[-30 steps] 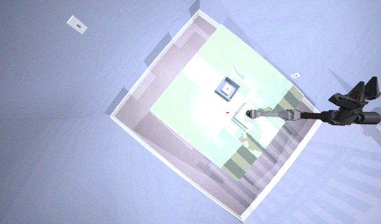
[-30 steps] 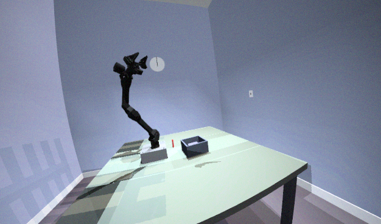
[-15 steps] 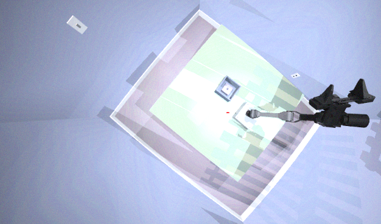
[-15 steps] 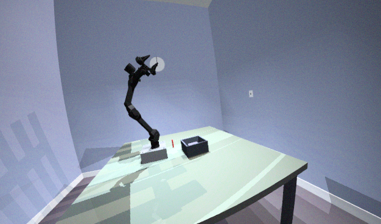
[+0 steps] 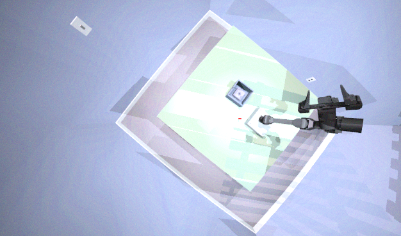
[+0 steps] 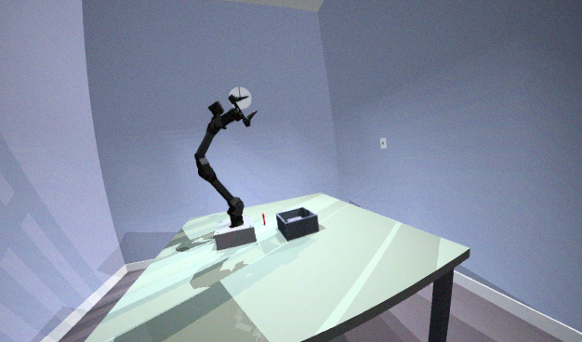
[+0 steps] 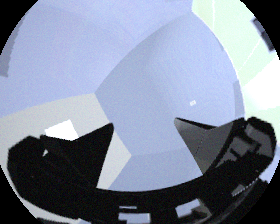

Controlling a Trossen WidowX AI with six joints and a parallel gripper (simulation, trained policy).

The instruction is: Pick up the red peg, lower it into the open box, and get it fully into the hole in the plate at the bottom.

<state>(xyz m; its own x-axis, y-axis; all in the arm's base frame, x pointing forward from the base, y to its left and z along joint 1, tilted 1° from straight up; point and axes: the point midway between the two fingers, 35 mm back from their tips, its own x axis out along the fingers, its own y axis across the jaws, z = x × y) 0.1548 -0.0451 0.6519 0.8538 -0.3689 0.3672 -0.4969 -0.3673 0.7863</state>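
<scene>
The red peg is 710 mm below my gripper tip and 140 mm to the left of it. From my gripper tip the other things lie so: plate: 710 mm below, 140 mm ahead, 70 mm to the right; box: 730 mm below, 140 mm ahead, 70 mm to the right.
</scene>
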